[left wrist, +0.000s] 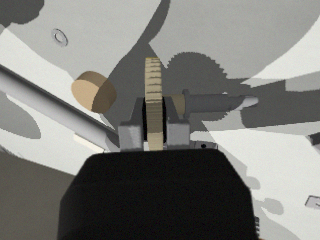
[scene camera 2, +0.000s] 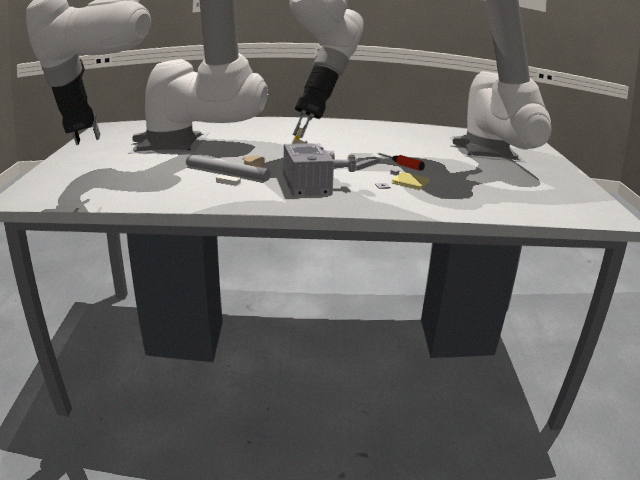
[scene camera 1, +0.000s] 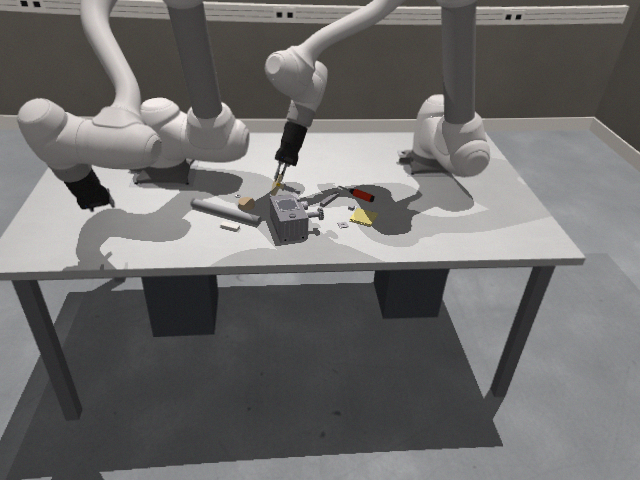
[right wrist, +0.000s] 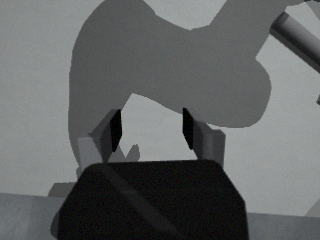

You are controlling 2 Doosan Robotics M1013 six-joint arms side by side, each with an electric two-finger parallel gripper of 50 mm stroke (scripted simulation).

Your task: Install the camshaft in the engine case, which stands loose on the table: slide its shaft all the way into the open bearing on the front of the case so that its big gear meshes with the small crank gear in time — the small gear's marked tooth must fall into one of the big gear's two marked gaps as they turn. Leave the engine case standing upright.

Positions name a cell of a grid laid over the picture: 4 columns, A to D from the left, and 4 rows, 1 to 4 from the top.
Labels:
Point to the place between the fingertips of my right gripper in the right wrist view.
At B3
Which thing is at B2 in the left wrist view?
A tan block.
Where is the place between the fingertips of my right gripper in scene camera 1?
A2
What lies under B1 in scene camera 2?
My left gripper.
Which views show my right gripper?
Scene camera 2, scene camera 1 and the right wrist view only.

